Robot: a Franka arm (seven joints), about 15 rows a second.
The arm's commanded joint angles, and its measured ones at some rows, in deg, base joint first. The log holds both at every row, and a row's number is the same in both.
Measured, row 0: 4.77, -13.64, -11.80, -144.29, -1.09, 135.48, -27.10
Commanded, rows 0 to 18: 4.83, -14.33, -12.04, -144.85, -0.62, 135.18, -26.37; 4.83, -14.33, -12.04, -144.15, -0.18, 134.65, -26.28; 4.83, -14.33, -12.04, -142.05, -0.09, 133.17, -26.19; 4.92, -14.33, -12.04, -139.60, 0.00, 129.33, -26.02; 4.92, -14.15, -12.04, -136.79, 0.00, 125.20, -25.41; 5.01, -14.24, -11.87, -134.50, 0.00, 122.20, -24.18; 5.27, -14.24, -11.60, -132.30, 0.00, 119.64, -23.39; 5.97, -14.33, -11.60, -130.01, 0.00, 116.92, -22.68; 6.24, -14.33, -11.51, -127.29, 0.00, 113.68, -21.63; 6.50, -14.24, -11.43, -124.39, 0.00, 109.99, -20.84; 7.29, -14.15, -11.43, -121.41, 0.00, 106.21, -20.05; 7.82, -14.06, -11.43, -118.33, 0.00, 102.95, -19.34; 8.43, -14.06, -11.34, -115.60, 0.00, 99.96, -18.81; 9.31, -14.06, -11.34, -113.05, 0.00, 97.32, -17.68; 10.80, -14.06, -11.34, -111.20, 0.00, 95.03, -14.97; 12.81, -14.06, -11.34, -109.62, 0.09, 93.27, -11.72; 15.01, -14.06, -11.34, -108.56, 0.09, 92.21, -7.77; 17.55, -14.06, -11.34, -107.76, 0.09, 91.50, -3.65; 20.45, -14.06, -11.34, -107.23, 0.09, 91.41, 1.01
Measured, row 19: 13.97, -15.05, -11.04, -110.79, -0.83, 94.30, -9.56
